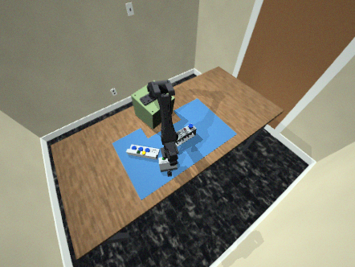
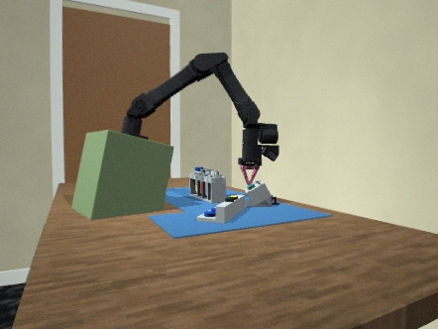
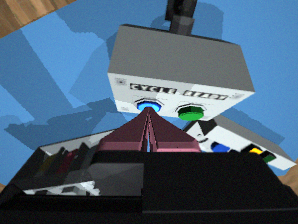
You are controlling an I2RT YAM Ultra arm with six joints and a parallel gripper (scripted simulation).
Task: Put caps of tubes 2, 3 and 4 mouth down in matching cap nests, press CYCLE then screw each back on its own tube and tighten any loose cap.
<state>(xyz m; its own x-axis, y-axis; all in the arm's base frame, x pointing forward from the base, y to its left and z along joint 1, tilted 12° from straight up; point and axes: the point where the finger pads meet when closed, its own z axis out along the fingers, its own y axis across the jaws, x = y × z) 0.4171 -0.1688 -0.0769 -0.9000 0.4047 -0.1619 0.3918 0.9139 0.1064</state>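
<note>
Right now my hand is 10 mm above the blue cycle key. Also, from my hand: key box 20 mm to the right, 20 mm below; green key 40 mm to the right, 20 mm behind, 10 mm below.
</note>
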